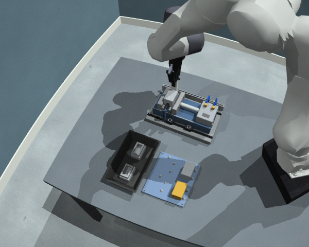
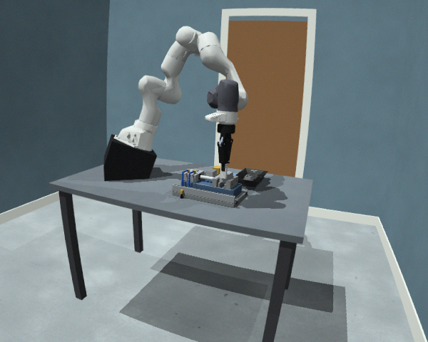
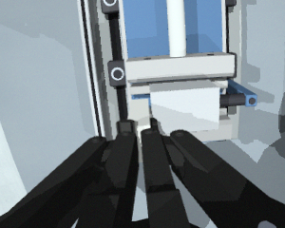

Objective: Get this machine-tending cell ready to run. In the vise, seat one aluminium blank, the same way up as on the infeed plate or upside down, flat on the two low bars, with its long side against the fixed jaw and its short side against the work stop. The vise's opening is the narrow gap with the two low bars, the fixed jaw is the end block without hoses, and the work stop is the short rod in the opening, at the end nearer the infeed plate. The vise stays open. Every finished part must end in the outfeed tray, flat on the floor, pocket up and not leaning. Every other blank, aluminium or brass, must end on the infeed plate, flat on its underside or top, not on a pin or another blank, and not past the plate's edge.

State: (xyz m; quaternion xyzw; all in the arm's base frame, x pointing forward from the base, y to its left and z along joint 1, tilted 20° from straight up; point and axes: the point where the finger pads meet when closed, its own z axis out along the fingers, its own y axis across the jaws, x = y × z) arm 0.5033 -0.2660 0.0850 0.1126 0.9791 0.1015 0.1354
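The fixed jaw is 6 cm below my hand, 4 cm ahead of it and 3 cm to the left of it. From my hand the other things lie so: vise (10 cm below, 6 cm behind, 5 cm to the left); vise hose block (16 cm behind, 7 cm to the left, 6 cm below); moving jaw (6 cm below, 5 cm to the left, 3 cm behind).
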